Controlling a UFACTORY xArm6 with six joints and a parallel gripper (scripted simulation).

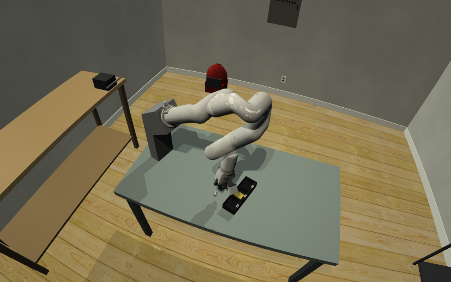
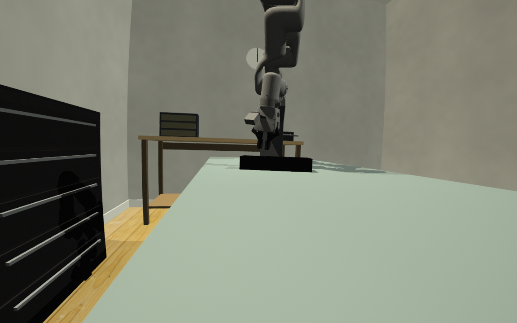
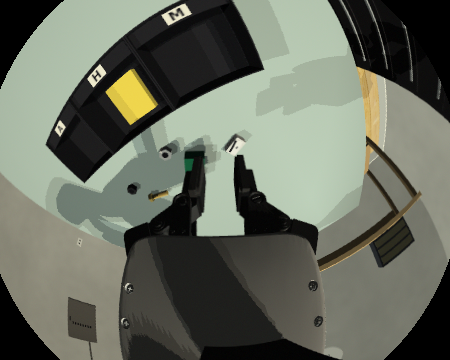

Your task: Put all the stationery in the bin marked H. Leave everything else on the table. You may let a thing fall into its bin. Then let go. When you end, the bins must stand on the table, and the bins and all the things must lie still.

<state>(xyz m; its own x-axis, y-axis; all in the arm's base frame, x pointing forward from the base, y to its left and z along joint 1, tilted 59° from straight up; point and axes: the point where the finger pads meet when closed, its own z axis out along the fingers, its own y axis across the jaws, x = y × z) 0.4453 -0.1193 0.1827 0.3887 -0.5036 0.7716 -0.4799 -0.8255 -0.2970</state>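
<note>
The small white piece lies 80 mm below my hand and 40 mm behind it. Also, from my hand: green block (80 mm below, 60 mm to the left, 20 mm behind); then bin rack (110 mm ahead, 70 mm below, 10 mm to the left); then white ring (90 mm below, 60 mm to the left, 30 mm ahead).
</note>
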